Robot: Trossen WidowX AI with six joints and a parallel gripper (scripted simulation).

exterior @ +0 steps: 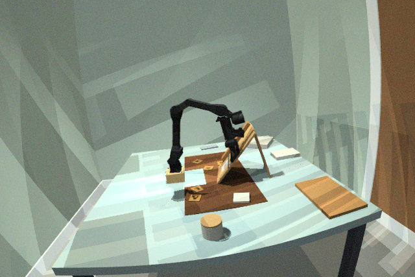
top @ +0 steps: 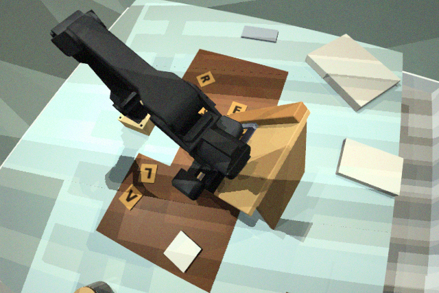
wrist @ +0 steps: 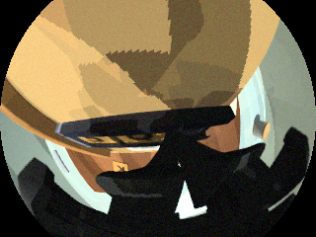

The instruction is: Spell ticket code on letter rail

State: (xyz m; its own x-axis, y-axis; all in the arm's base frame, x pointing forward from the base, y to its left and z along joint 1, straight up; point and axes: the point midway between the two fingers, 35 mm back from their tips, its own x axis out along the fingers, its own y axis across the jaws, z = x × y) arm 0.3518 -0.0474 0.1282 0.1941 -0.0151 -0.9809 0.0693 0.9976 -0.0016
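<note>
Now: the r tile 25 cm behind my gripper tip, 31 cm to the left of it and 15 cm below it. The rest, counted from my gripper tip: q tile: 3 cm to the left; then white ticket: 6 cm behind, 5 cm to the left, 9 cm below; then s tile: 1 cm ahead, 10 cm to the left.
</note>
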